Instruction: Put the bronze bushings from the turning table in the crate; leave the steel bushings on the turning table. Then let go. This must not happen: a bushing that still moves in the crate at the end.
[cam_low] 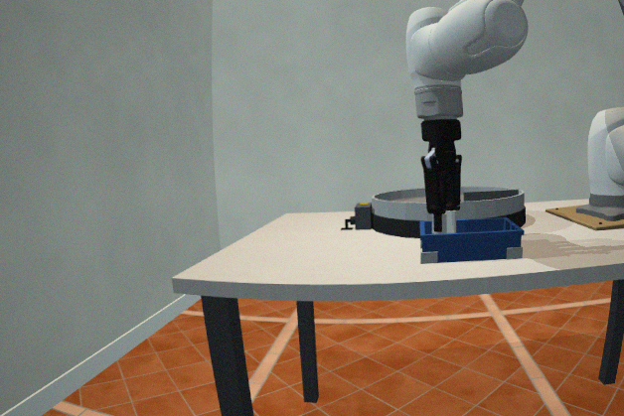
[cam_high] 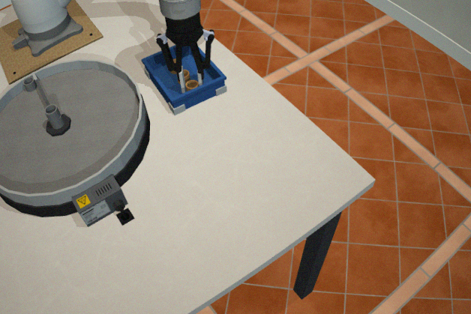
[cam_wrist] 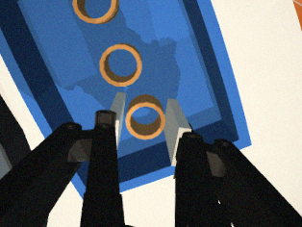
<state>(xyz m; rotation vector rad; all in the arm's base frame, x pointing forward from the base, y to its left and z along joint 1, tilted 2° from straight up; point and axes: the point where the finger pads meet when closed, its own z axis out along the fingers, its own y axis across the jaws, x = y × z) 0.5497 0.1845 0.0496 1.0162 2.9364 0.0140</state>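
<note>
My hand is 50 mm past the crate, 10 mm to the right of it and 20 mm above it.
</note>
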